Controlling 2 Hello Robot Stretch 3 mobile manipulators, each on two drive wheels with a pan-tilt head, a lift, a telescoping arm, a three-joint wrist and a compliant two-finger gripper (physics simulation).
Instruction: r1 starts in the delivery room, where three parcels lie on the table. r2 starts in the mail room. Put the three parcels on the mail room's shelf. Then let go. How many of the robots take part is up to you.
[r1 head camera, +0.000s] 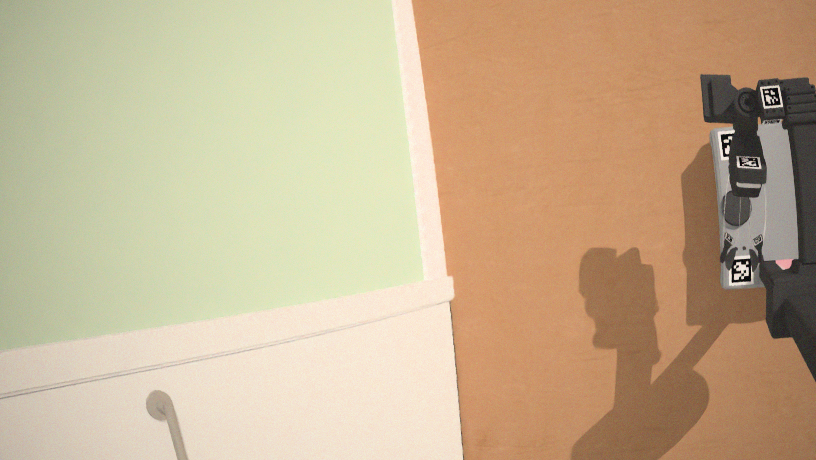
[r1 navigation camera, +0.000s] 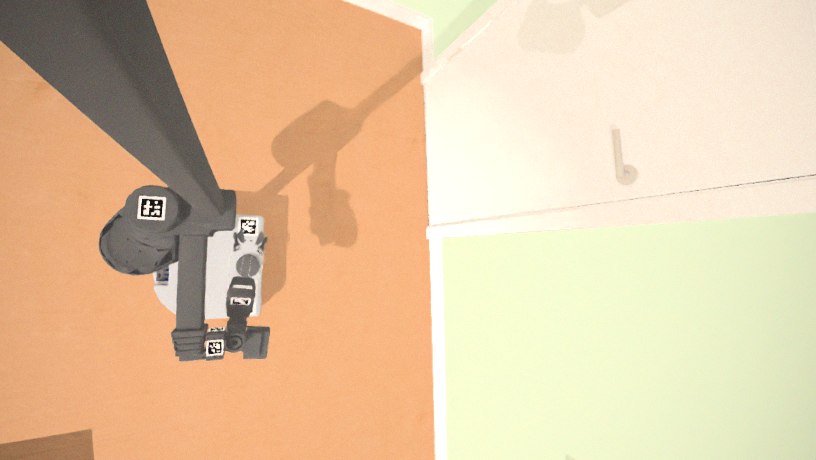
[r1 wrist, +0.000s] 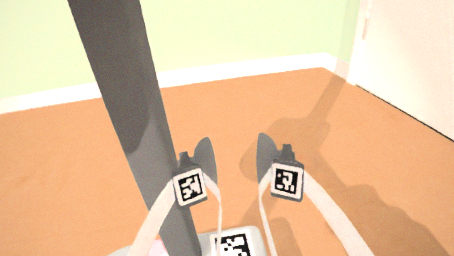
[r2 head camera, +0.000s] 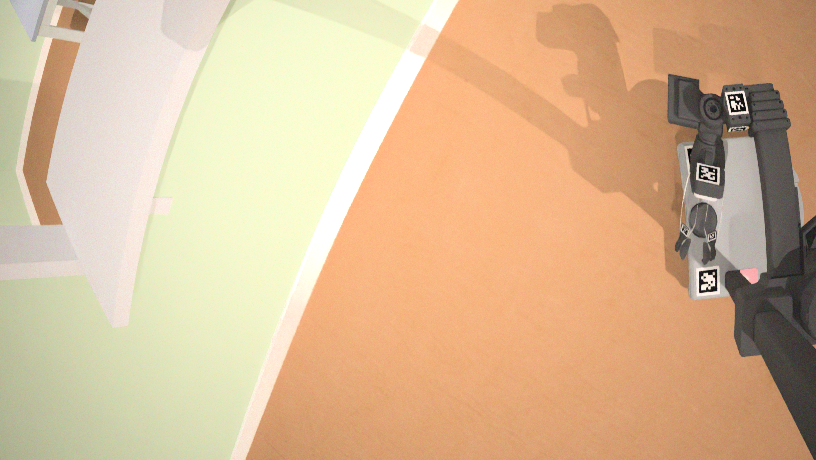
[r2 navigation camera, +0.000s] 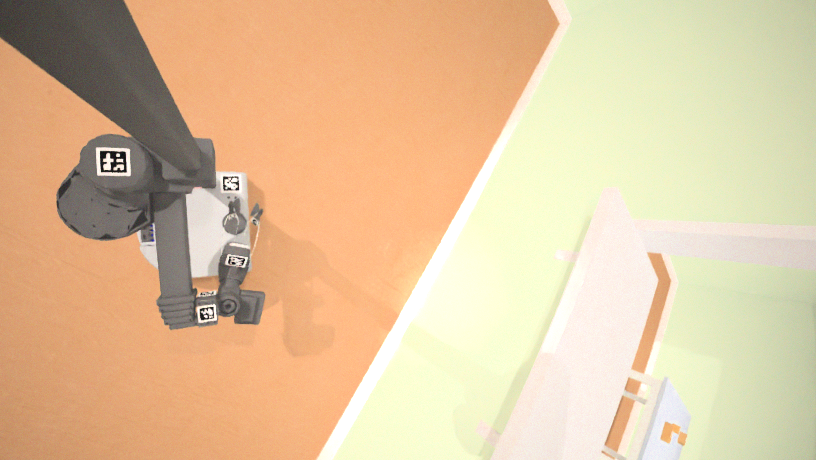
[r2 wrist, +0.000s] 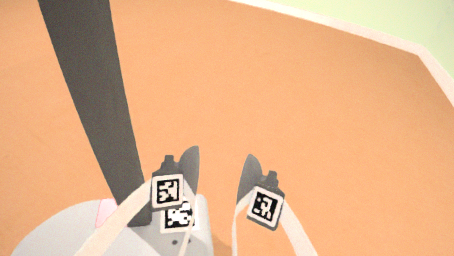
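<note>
r1's gripper (r1 head camera: 743, 251) (r1 navigation camera: 249, 242) (r1 wrist: 236, 159) is open and empty, folded back over its own base. r2's gripper (r2 head camera: 695, 248) (r2 navigation camera: 245, 209) (r2 wrist: 219, 167) is also open and empty over its own base. Orange parcels (r2 navigation camera: 667, 433) lie close together on a pale blue table (r2 navigation camera: 674, 400) (r2 head camera: 29, 11), seen through a wall opening at the lower right of the r2 navigation view; they are too small to tell apart surely. A broad pale board (r2 head camera: 108, 142) (r2 navigation camera: 605, 308) on small brackets runs along that opening. I cannot tell whether it is the mail room's shelf.
Beside r1 stands a closed cream door (r1 head camera: 314, 394) (r1 navigation camera: 514, 142) with a lever handle (r1 head camera: 160, 404) (r1 navigation camera: 626, 173), set in a green wall (r1 head camera: 200, 171) (r1 navigation camera: 628, 331). A green wall (r2 head camera: 228, 228) (r2 navigation camera: 685, 114) with white skirting (r2 head camera: 342, 194) (r2 navigation camera: 457, 228) stands beside r2.
</note>
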